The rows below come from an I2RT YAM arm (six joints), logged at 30 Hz.
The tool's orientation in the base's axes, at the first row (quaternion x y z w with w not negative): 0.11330 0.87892 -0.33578 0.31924
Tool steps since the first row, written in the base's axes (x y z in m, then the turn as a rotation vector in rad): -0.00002 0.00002 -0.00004 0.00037 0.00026 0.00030; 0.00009 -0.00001 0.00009 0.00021 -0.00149 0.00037; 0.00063 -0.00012 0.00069 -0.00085 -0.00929 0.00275; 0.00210 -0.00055 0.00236 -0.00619 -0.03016 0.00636; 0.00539 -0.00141 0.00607 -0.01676 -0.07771 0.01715; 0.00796 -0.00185 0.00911 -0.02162 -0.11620 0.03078; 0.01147 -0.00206 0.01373 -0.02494 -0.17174 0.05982; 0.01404 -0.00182 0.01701 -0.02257 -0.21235 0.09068
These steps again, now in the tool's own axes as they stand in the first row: 0.00004 0.00003 0.00000 -0.00048 0.00019 -0.00016; -0.00013 -0.00002 0.00000 -0.00037 -0.00122 0.00088; -0.00092 -0.00019 -0.00001 -0.00096 -0.00873 0.00417; -0.00311 -0.00077 0.00004 0.00118 -0.02844 0.01335; -0.00800 -0.00197 0.00008 0.00317 -0.07400 0.03357; -0.01191 -0.00281 -0.00011 -0.00119 -0.11190 0.04894; -0.01756 -0.00391 -0.00091 -0.01629 -0.16990 0.06756; -0.02163 -0.00437 -0.00169 -0.03716 -0.21531 0.07800
